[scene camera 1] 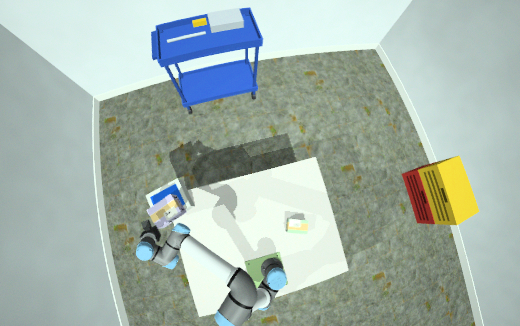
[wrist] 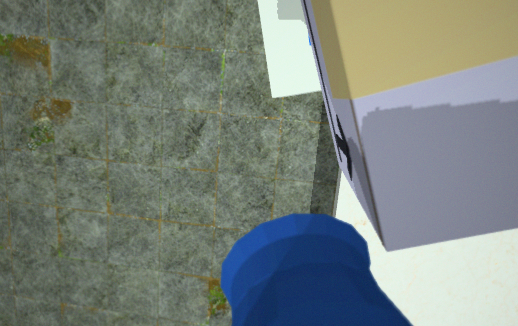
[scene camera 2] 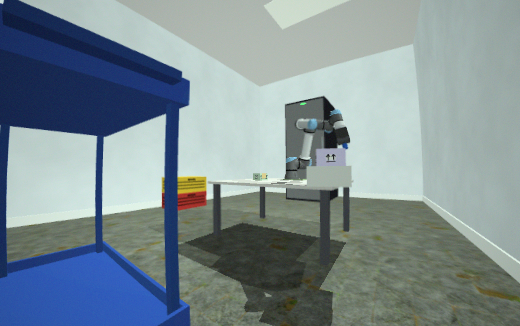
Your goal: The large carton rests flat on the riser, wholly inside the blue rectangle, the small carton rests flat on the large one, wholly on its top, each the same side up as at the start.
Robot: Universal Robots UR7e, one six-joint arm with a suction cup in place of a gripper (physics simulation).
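Note:
The large lilac carton [scene camera 1: 166, 211] [scene camera 2: 330, 158] [wrist: 440, 150] is at the riser [scene camera 1: 186, 196] [scene camera 2: 329, 176] [wrist: 290, 65], its arrows upright in scene camera 2. It hides the near part of the blue rectangle [scene camera 1: 167, 194]; whether it lies wholly inside or fully flat cannot be told. The small green-and-orange carton [scene camera 1: 297, 226] [scene camera 2: 260, 176] rests on the white table, apart from the large one. My gripper's blue suction cup [scene camera 2: 345, 146] [wrist: 300, 232] is open, beside and above the large carton's near edge, with a gap to it in the wrist view.
The white table [scene camera 1: 280, 187] [scene camera 2: 235, 183] bears the green base plate [scene camera 1: 255, 267] under the arm. A blue cart [scene camera 1: 215, 50] [scene camera 2: 172, 200] stands beyond the table. A yellow and red cabinet [scene camera 1: 442, 192] [scene camera 2: 184, 191] is at the side wall. A dark tall cabinet [scene camera 2: 300, 150] stands behind the arm.

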